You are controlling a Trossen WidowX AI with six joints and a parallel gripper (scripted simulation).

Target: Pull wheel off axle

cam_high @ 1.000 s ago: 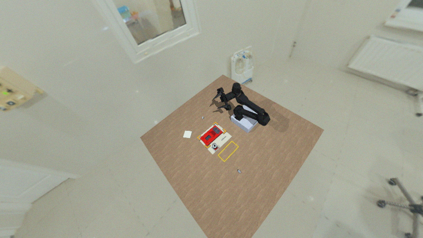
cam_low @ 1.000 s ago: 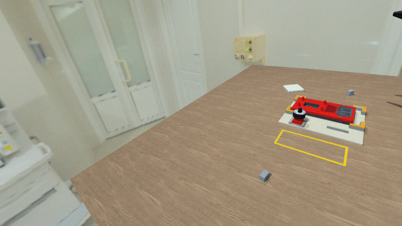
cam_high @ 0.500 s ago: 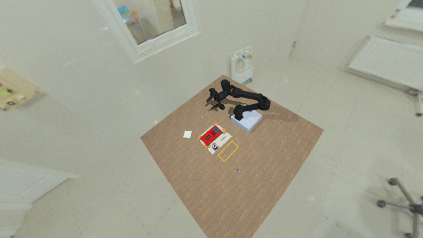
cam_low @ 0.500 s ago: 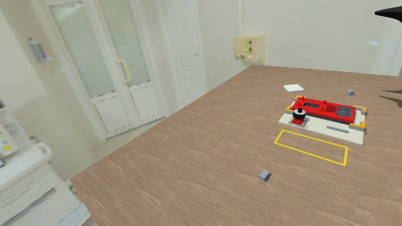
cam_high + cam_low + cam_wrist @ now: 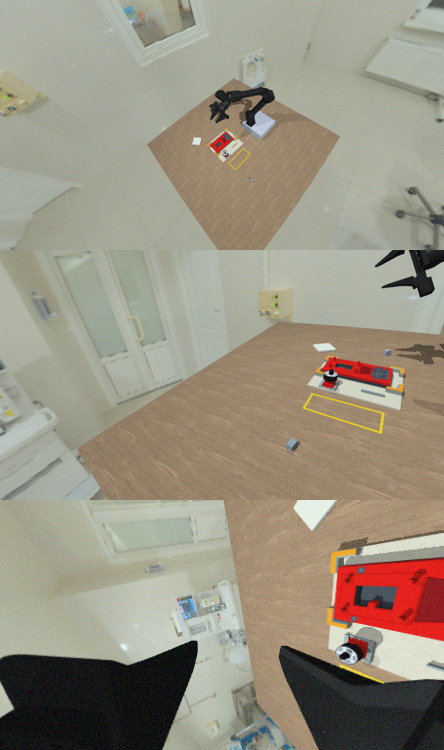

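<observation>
My gripper tip is 27 cm above the wheel, 15 cm to the right of it and 6 cm short of it. From my gripper tip the other things lie so: white square tile (30 cm below, 16 cm ahead, 15 cm to the right); grey cube (30 cm below, 19 cm to the right, 8 cm behind).
</observation>
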